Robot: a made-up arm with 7 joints. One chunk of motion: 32 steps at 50 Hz.
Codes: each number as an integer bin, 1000 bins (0 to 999) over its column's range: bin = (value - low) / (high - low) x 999, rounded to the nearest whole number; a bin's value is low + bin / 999 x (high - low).
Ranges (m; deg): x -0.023..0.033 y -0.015..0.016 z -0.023..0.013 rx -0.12..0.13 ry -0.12..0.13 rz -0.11..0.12
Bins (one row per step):
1: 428 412 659 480 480 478
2: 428 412 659 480 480 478
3: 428 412 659 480 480 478
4: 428 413 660 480 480 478
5: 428 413 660 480 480 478
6: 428 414 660 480 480 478
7: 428 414 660 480 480 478
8: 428 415 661 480 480 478
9: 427 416 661 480 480 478
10: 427 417 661 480 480 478
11: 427 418 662 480 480 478
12: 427 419 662 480 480 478
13: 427 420 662 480 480 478
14: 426 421 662 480 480 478
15: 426 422 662 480 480 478
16: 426 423 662 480 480 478
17: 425 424 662 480 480 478
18: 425 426 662 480 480 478
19: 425 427 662 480 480 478
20: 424 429 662 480 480 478
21: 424 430 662 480 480 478
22: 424 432 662 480 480 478
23: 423 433 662 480 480 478
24: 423 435 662 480 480 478
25: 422 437 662 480 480 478
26: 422 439 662 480 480 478
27: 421 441 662 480 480 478
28: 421 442 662 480 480 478
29: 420 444 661 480 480 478
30: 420 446 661 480 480 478
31: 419 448 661 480 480 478
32: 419 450 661 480 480 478
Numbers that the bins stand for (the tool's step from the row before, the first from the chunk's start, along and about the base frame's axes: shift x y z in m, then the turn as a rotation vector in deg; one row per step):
1: 0.00099 -0.00222 0.00075 0.000 0.000 0.000
2: 0.00099 -0.00222 0.00075 0.000 0.000 0.000
3: 0.00099 -0.00222 0.00075 0.000 0.000 0.000
4: 0.00099 -0.00218 0.00078 0.000 0.000 0.000
5: 0.00099 -0.00218 0.00078 0.000 0.000 0.000
6: 0.00099 -0.00215 0.00078 0.000 0.000 0.000
7: 0.00099 -0.00215 0.00078 0.000 0.000 0.000
8: 0.00099 -0.00212 0.00082 0.000 0.000 0.000
9: 0.00094 -0.00209 0.00082 0.000 0.000 0.000
10: 0.00094 -0.00206 0.00082 0.000 0.000 0.000
11: 0.00094 -0.00203 0.00086 0.000 0.000 0.000
12: 0.00094 -0.00200 0.00086 0.000 0.000 0.000
13: 0.00094 -0.00197 0.00086 0.000 0.000 0.000
14: 0.00088 -0.00194 0.00086 0.000 0.000 0.000
15: 0.00088 -0.00190 0.00086 0.000 0.000 0.000
16: 0.00088 -0.00187 0.00086 0.000 0.000 0.000
17: 0.00082 -0.00184 0.00086 0.000 0.000 0.000
18: 0.00082 -0.00178 0.00086 0.000 0.000 0.000
19: 0.00082 -0.00175 0.00086 0.000 0.000 0.000
20: 0.00077 -0.00169 0.00086 0.000 0.000 0.000
21: 0.00077 -0.00166 0.00086 0.000 0.000 0.000
22: 0.00077 -0.00159 0.00086 0.000 0.000 0.000
23: 0.00071 -0.00156 0.00086 0.000 0.000 0.000
24: 0.00071 -0.00150 0.00086 0.000 0.000 0.000
25: 0.00066 -0.00144 0.00086 0.000 0.000 0.000
26: 0.00066 -0.00138 0.00086 0.000 0.000 0.000
27: 0.00060 -0.00132 0.00086 0.000 0.000 0.000
28: 0.00060 -0.00128 0.00086 0.000 0.000 0.000
29: 0.00054 -0.00122 0.00082 0.000 0.000 0.000
30: 0.00054 -0.00116 0.00082 0.000 0.000 0.000
31: 0.00049 -0.00110 0.00082 0.000 0.000 0.000
32: 0.00049 -0.00104 0.00082 0.000 0.000 0.000

